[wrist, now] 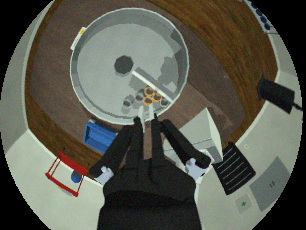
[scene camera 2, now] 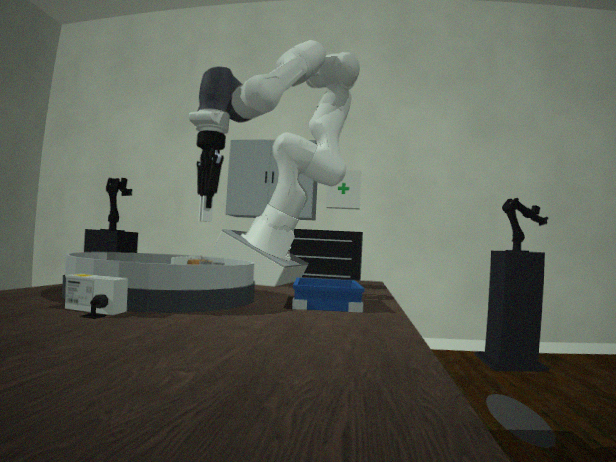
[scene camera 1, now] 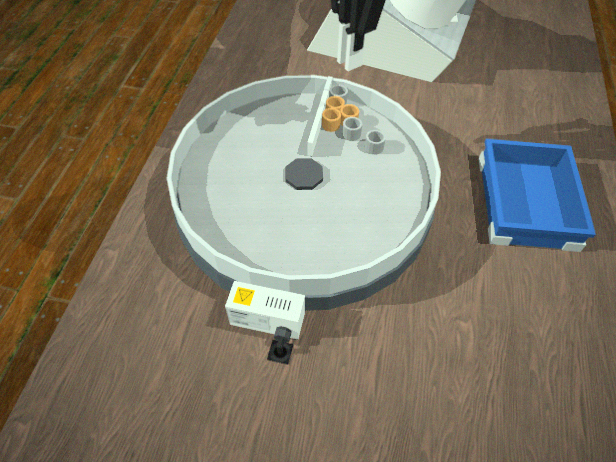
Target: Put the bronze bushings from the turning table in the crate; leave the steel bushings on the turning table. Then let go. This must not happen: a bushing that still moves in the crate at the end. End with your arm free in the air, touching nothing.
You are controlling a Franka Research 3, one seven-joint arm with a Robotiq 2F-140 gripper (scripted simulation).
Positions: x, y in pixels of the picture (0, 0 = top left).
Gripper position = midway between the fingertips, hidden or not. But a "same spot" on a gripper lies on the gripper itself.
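Labels:
My gripper shows in scene camera 1 [349, 63], and it shows in scene camera 2 and in the wrist view as well. On my gripper [wrist: 133, 136] I find the same spot as on my gripper [scene camera 2: 206, 179]. With a blue crate [scene camera 2: 310, 293], I see that this is the same spot as on the blue crate [scene camera 1: 519, 232].

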